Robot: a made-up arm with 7 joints.
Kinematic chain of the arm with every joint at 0, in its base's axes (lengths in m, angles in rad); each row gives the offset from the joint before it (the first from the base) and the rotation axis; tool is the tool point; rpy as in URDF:
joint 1: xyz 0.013 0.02 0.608 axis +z
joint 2: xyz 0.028 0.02 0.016 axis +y
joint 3: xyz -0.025 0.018 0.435 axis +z
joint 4: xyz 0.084 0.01 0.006 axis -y
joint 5: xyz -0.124 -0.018 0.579 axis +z
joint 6: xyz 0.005 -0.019 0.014 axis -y
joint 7: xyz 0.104 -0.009 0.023 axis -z
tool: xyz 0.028 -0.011 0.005 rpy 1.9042 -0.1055 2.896
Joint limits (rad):
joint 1: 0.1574..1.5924
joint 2: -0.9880..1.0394
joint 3: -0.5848..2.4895
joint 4: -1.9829..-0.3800
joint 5: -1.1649..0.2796
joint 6: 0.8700..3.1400
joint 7: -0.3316..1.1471
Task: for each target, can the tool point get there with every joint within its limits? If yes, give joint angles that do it. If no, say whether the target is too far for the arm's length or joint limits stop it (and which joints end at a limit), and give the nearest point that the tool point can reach.
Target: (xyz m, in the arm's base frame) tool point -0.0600 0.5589 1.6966
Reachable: yes | joints 1.1526 0.2845 1.1802 -0.5244 -0.0780 1.8380 -0.2092
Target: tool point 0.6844 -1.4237 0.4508
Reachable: no: too far | nearest point -0.1035 -1.0049 0.9293 | short by 1.012 m
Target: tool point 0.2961 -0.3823 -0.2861
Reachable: no: joint limits stop it (at a limit: joint 1, joint 2, joint 4, joint 5, joint 6) | nearest point 0.5819 -0.2101 0.1699 | short by 0.565 m
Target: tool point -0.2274 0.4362 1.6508
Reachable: yes | joints 1.0225 0.0408 1.1395 -0.8888 -0.4698 2.5198 0.6731
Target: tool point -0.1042 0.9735 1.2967
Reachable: yes | joints 1.1861 0.5515 0.8438 -0.9819 -0.8625 1.9027 0.1334
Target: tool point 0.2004 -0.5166 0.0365
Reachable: no: joint limits stop it (at a limit: joint 1, joint 2, joint 3, joint 4, joint 6) | nearest point 0.5689 -0.3064 0.2226 | short by 0.463 m
